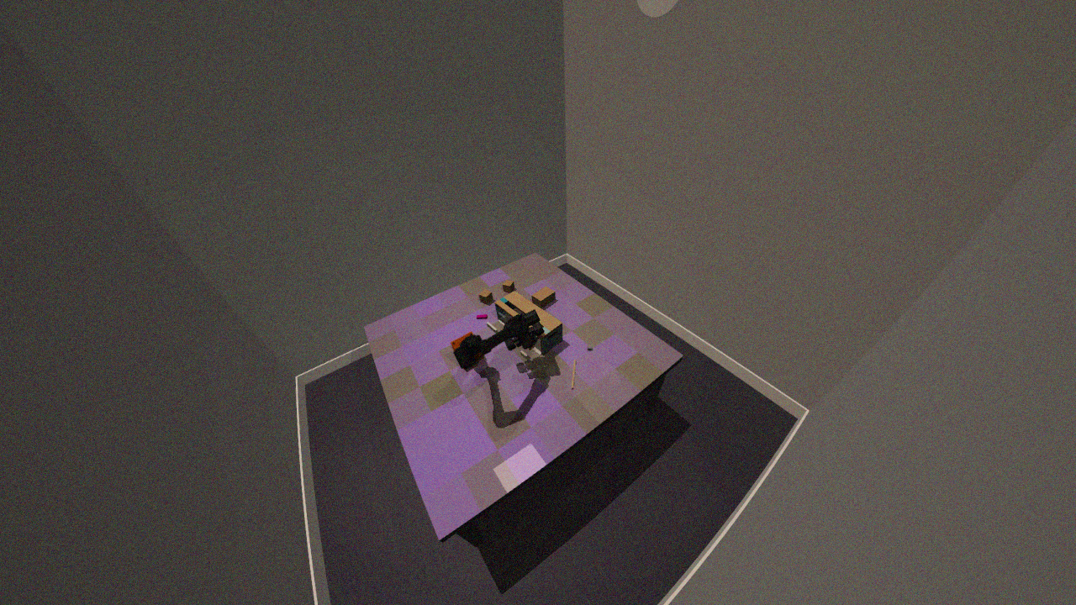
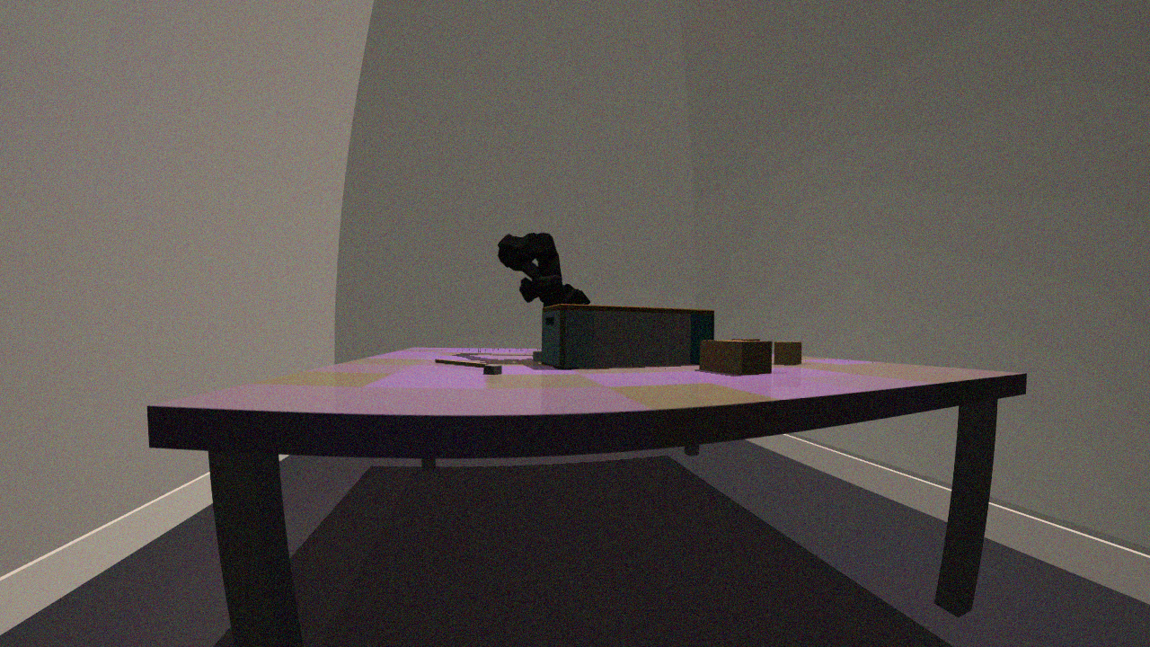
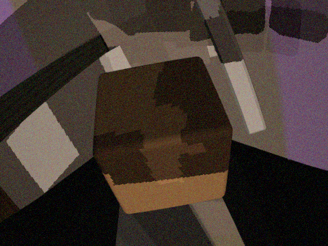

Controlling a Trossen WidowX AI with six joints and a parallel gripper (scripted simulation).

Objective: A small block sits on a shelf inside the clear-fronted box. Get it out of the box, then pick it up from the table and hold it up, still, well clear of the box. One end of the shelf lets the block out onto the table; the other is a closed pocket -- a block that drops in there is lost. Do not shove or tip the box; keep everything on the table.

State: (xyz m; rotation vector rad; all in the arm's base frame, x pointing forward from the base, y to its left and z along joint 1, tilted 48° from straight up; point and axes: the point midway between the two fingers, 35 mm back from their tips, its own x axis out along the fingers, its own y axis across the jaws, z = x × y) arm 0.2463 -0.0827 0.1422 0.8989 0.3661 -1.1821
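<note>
The brown block lies 10 mm behind my gripper tip, 10 mm to the right of it and 10 mm above it. Also, from my gripper tip: pink piece (80 mm behind, 410 mm to the left, 80 mm below); then thin stick (100 mm ahead, 220 mm to the right, 80 mm below).
</note>
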